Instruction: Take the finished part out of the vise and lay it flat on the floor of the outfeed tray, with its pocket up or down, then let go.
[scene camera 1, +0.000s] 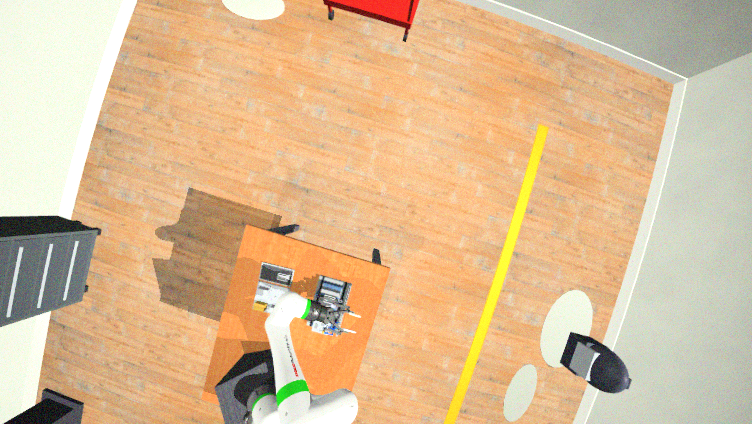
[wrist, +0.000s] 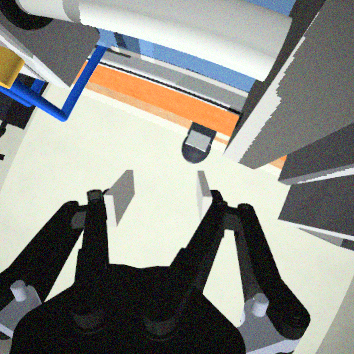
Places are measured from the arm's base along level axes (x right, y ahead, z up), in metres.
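Pixels of known places: gripper, between the fingertips: (scene camera 1: 357, 324) (wrist: 164, 182); arm's base, origin of its link: (scene camera 1: 262, 399).
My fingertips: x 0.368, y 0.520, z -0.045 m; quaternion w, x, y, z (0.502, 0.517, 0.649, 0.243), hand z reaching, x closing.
Note:
For each thing: its middle in the pictures, then the offset to it from my fingertips. "pt": a spot on its surface instead. Level surfaces: height alone.
- small machine, middle of its body: (scene camera 1: 327, 307) dx -0.176, dy +0.013, dz -0.067 m
- large grey block, a spot on its surface: (wrist: 305, 95) pt dx -0.193, dy +0.045, dz -0.020 m
- outfeed tray, a spot on its surface: (scene camera 1: 278, 266) pt dx -0.512, dy +0.141, dz -0.104 m
- white cylinder, a spot on its surface: (wrist: 175, 37) pt dx -0.183, dy +0.014, dz -0.030 m
- grey box, a spot on its surface: (wrist: 50, 55) pt dx -0.157, dy -0.047, dz -0.026 m
- yellow end, a spot on its surface: (wrist: 9, 67) pt dx -0.162, dy -0.059, dz -0.014 m
- yellow block, middle of its body: (scene camera 1: 260, 306) dx -0.549, dy -0.106, dz -0.090 m
- orange table, height of its surface: dz -0.116 m
My gripper (scene camera 1: 355, 323) (wrist: 164, 182) is open and partway in. Its light pads stand apart with a pale gap between them, and no part shows in that gap. In the scene view the fingertips reach past the right side of the small machine (scene camera 1: 332, 287). In the wrist view a large grey block (wrist: 305, 95), which looks like a vise jaw, stands right of the pads, apart from them. Further dark grey surfaces lie beyond it; I cannot tell whether one is the finished part. The outfeed tray (scene camera 1: 278, 265) appears at the upper left of the table, with a small light shape inside.
In the wrist view a white cylinder (wrist: 175, 37) crosses the top. A grey box (wrist: 50, 55) with blue bent tubes (wrist: 82, 82) and a yellow end (wrist: 9, 67) is at the upper left. A yellow block (scene camera 1: 260, 306) sits left of the arm on the orange table (scene camera 1: 363, 284).

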